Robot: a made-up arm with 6 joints.
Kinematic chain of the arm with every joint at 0, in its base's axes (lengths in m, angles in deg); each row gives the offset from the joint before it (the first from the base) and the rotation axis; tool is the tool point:
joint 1: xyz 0 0 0.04 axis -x
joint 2: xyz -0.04 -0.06 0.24 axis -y
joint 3: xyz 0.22 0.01 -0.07 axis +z
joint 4: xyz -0.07 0.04 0 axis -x
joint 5: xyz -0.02 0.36 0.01 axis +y
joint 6: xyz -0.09 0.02 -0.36 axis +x
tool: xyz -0.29 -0.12 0
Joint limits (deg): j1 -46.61..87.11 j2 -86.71..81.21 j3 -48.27..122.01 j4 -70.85..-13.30 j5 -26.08..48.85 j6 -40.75..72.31
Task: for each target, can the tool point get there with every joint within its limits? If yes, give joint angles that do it. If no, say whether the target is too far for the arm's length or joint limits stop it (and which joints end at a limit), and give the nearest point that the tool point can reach.
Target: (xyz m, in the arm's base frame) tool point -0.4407 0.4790 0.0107
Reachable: yes | joints 42.58 -40.26 20.72 -45.26 -10.88 41.94
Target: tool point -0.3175 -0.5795 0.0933
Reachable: yes | joints -24.59 -14.22 82.25 -56.40 8.11 4.25
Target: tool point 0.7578 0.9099 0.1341
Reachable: no: joint limits stop it (at a limit: joint 2, joint 3, joint 5, joint 6) | nearest point 0.5706 0.7624 0.1188 | short by 0.239 m
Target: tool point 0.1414 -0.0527 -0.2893
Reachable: yes | joints 35.95 66.32 30.34 -22.00 -2.42 51.99
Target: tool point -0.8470 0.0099 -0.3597
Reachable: no: joint limits stop it (at a limit: joint 1, joint 4, joint 5, joint 6) | nearest point -0.6033 0.0816 -0.2809 | short by 0.266 m
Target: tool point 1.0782 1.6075 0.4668
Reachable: no: too far | nearest point 0.4586 0.8488 0.2654 | short by 1.000 m
